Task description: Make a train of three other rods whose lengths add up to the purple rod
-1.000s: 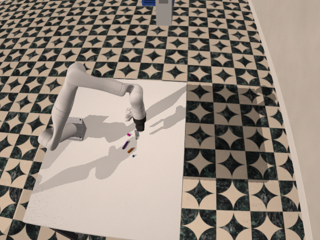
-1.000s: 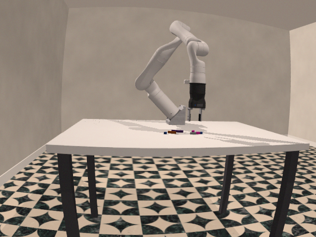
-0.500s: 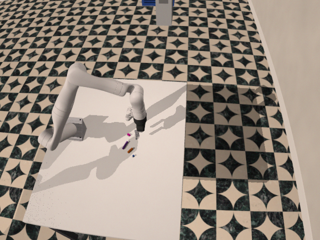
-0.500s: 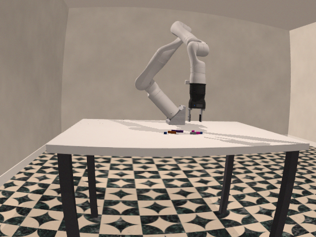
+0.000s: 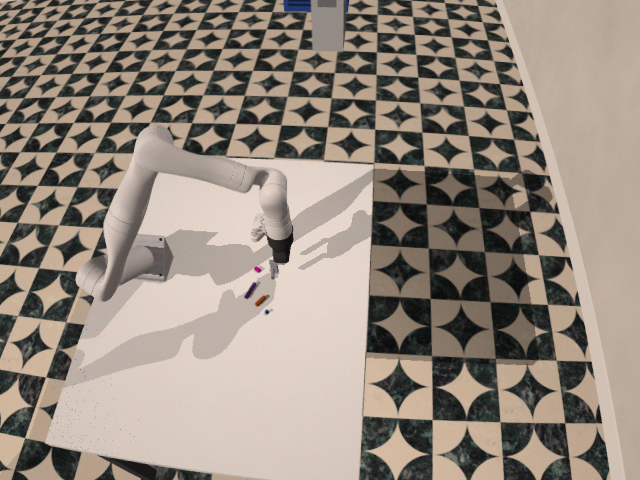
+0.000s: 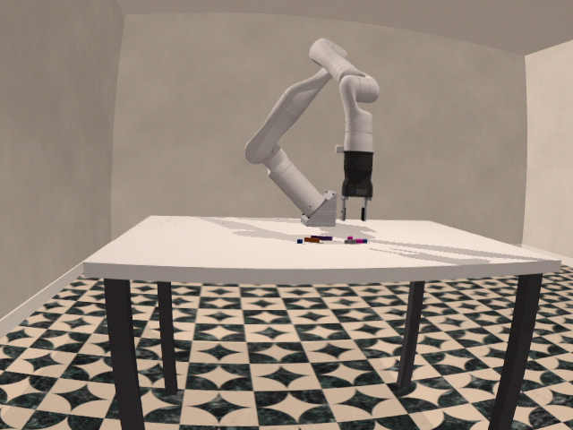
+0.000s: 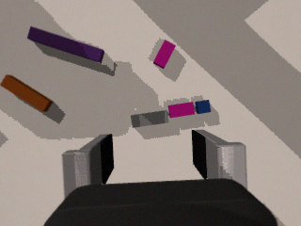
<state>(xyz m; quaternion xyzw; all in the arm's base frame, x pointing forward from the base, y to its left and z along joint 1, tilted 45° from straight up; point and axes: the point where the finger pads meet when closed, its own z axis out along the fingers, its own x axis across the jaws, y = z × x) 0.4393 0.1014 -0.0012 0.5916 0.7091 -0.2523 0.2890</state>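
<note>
Right now my hand is 80 mm above the grey rod and 20 mm past it. From my hand the other things lie so: purple rod 80 mm to the right, 80 mm below, 70 mm behind; then orange rod 110 mm to the right, 80 mm below, 30 mm behind.
</note>
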